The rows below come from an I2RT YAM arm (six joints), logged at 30 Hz.
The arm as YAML. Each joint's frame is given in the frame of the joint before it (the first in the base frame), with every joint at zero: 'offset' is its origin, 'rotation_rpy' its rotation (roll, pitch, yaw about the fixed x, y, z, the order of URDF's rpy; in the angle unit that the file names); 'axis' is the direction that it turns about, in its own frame. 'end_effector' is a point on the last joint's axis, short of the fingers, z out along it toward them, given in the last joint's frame.
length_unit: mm
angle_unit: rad
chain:
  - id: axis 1
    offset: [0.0, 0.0, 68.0]
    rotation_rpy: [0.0, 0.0, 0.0]
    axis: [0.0, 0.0, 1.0]
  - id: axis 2
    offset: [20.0, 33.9, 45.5]
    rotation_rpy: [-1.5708, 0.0, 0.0]
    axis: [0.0, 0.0, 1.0]
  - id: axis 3
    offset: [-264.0, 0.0, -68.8]
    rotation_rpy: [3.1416, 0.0, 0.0]
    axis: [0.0, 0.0, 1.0]
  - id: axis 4
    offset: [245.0, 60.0, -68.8]
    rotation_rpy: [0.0, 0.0, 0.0]
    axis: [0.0, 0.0, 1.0]
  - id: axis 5
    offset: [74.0, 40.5, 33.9]
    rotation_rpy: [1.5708, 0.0, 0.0]
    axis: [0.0, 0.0, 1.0]
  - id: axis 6
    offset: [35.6, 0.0, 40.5]
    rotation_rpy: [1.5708, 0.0, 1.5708]
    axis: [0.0, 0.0, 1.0]
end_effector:
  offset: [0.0, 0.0, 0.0]
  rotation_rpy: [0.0, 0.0, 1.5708]
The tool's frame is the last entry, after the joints.
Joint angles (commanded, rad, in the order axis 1, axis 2, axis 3, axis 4, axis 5, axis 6), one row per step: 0.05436 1.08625 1.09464 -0.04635 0.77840 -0.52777; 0.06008 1.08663 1.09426 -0.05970 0.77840 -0.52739; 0.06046 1.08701 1.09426 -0.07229 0.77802 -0.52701; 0.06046 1.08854 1.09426 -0.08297 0.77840 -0.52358; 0.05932 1.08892 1.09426 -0.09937 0.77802 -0.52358; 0.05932 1.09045 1.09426 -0.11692 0.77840 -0.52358; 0.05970 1.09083 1.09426 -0.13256 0.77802 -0.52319; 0.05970 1.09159 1.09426 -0.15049 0.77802 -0.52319; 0.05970 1.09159 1.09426 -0.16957 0.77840 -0.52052; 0.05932 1.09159 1.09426 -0.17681 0.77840 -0.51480; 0.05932 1.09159 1.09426 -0.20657 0.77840 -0.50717; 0.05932 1.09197 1.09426 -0.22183 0.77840 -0.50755; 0.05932 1.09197 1.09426 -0.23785 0.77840 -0.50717; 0.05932 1.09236 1.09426 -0.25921 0.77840 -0.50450
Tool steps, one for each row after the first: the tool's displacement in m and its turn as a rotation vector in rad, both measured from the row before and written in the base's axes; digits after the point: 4 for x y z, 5 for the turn. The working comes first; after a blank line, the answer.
Tool pose at each row, in the base's axes (x y z in m, rotation vector in rad; the steps are taken from these numbers as rounded here): 0.2418 -0.0119 0.4054 0.14341 1.68319 -0.98117; 0.2419 -0.0105 0.4039 0.13167 1.69510 -0.98035; 0.2420 -0.0104 0.4025 0.12474 1.70638 -0.98290; 0.2423 -0.0104 0.4011 0.12170 1.71642 -0.98388; 0.2423 -0.0106 0.3994 0.11378 1.73126 -0.98880; 0.2425 -0.0106 0.3973 0.10425 1.74805 -0.99406; 0.2425 -0.0105 0.3957 0.09563 1.76198 -0.99732; 0.2425 -0.0105 0.3938 0.08587 1.77838 -1.00211; 0.2421 -0.0106 0.3919 0.07852 1.79457 -1.00539; 0.2420 -0.0107 0.3912 0.08016 1.79981 -1.00344; 0.2415 -0.0107 0.3883 0.07138 1.82436 -1.00565; 0.2413 -0.0107 0.3867 0.06278 1.83813 -1.00988; 0.2409 -0.0107 0.3852 0.05463 1.85208 -1.01365; 0.2405 -0.0108 0.3830 0.04549 1.87058 -1.01726

0.0001 0.0014 -0.0015 -0.00052 0.01384 0.00572; 0.0001 0.0001 -0.0014 -0.00047 0.01269 0.00074; 0.0003 0.0000 -0.0014 0.00181 0.00994 -0.00055; 0.0000 -0.0002 -0.0017 -0.00097 0.01674 -0.00076; 0.0002 0.0000 -0.0021 -0.00117 0.01905 -0.00038; 0.0000 0.0001 -0.0016 -0.00061 0.01574 0.00073; 0.0000 0.0000 -0.0019 -0.00112 0.01866 0.00000; -0.0004 -0.0001 -0.0019 0.00078 0.01728 -0.00067; -0.0001 -0.0001 -0.0007 0.00382 0.00346 -0.00107; -0.0005 0.0000 -0.0029 0.00388 0.02468 -0.00102; -0.0002 0.0000 -0.0016 -0.00121 0.01586 0.00006; -0.0004 0.0000 -0.0015 -0.00067 0.01574 -0.00007; -0.0004 -0.0001 -0.0022 0.00066 0.01995 -0.00046
